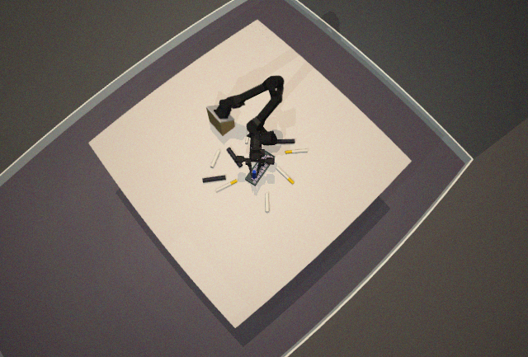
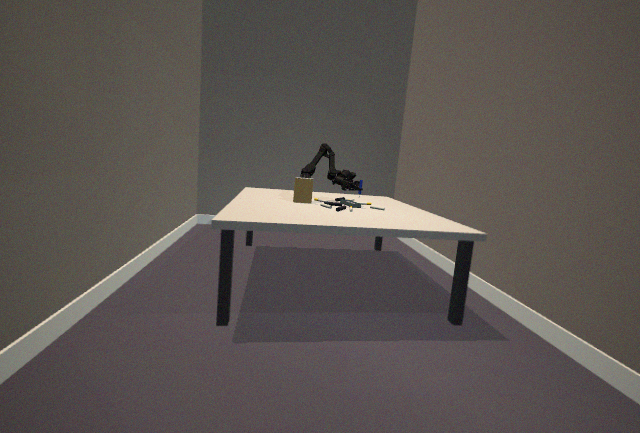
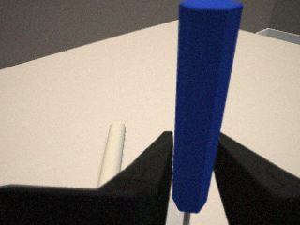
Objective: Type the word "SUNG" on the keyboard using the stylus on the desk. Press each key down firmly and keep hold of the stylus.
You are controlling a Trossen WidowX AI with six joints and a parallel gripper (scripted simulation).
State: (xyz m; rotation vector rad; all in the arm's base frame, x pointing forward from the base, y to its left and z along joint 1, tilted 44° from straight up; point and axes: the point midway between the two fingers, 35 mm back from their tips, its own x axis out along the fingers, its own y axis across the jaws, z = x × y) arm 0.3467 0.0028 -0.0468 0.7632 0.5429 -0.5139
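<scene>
Now: gripper tip 30 mm past the S key, 60 mm to the right of it and 110 mm above it. Round my gripper tip: blue stylus: 10 mm behind, 10 mm to the left, 20 mm below.
</scene>
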